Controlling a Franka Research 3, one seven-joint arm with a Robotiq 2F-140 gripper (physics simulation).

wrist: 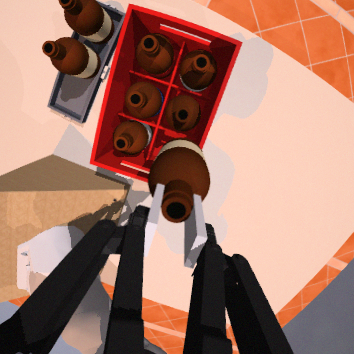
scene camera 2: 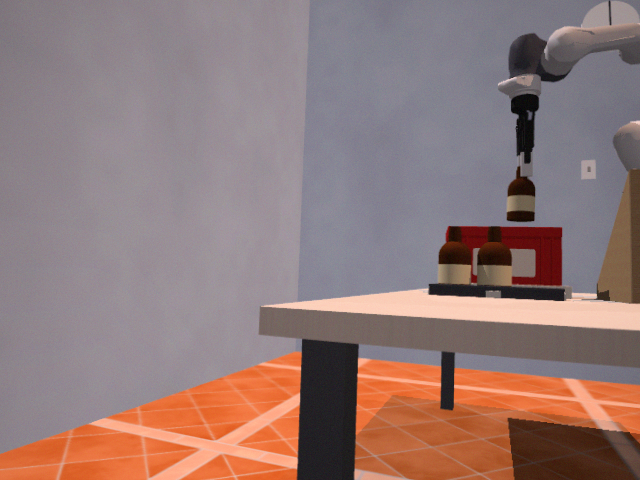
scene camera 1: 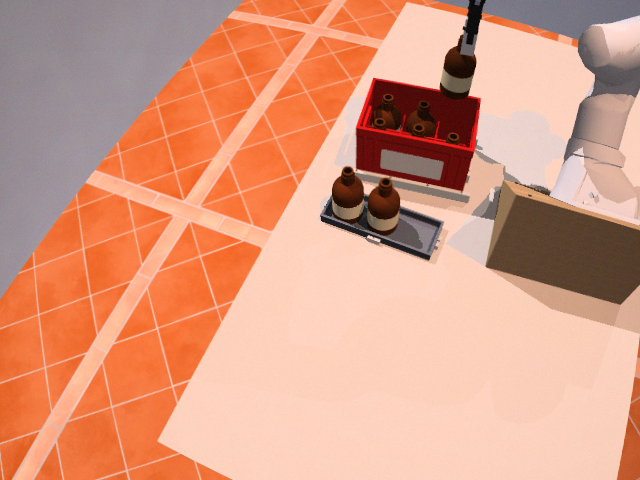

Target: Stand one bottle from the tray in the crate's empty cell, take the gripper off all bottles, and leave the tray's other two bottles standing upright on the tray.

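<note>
My gripper (scene camera 1: 467, 47) (scene camera 2: 525, 167) (wrist: 174, 201) is shut on the neck of a brown bottle with a cream label (scene camera 1: 458, 72) (scene camera 2: 520, 198) (wrist: 180, 170). The bottle hangs upright above the back right part of the red crate (scene camera 1: 413, 155) (scene camera 2: 549, 258) (wrist: 106, 122), its base higher than the rim in scene camera 2. Several bottles stand in the crate's cells; the held bottle partly hides the remaining corner cell in the wrist view. Two bottles (scene camera 1: 347, 196) (scene camera 1: 383, 206) (scene camera 2: 454, 258) (scene camera 2: 494, 258) stand upright on the dark tray (scene camera 1: 426, 227) (scene camera 2: 537, 293) (wrist: 70, 97).
A wooden block (scene camera 1: 563, 242) (scene camera 2: 620, 248) (wrist: 55, 175) stands on the table (scene camera 1: 361, 335) (scene camera 2: 413, 320) (wrist: 280, 165) to the right of the crate in scene camera 1, near the arm's base. The crate's walls and dividers stand up below the held bottle.
</note>
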